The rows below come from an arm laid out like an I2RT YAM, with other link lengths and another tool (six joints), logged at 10 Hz.
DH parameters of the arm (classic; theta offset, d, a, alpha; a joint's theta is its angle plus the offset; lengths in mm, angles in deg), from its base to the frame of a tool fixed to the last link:
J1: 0 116.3 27.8 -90
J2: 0 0 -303.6 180
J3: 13.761 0 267.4 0
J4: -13.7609 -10.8 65.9 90
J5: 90 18.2 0 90
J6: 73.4 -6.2 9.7 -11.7
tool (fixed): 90 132.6 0 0
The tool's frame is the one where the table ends.
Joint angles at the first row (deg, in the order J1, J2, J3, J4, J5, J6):
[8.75, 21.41, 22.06, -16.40, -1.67, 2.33]
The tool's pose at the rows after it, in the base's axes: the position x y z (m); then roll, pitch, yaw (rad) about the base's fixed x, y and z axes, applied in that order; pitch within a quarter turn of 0, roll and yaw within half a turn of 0:
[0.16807 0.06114 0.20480 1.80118 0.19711 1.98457]
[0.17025 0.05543 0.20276 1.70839 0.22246 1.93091]
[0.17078 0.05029 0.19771 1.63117 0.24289 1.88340]
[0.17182 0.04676 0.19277 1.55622 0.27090 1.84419]
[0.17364 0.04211 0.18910 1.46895 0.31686 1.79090]
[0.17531 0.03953 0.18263 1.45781 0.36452 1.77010]
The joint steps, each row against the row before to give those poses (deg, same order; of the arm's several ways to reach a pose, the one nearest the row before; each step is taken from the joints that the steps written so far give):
[-1.11, -4.79, -4.19, 4.80, -0.09, 0.00]
[-1.88, -3.87, -3.74, 5.27, 0.09, 0.00]
[-1.66, -4.04, -3.71, 4.13, 0.04, -0.07]
[-1.10, -3.56, -3.68, 4.51, 0.04, -0.61]
[-1.33, -3.48, -3.91, 5.61, 0.09, -1.62]
[-0.72, -0.90, -1.81, 1.94, -0.18, -2.58]

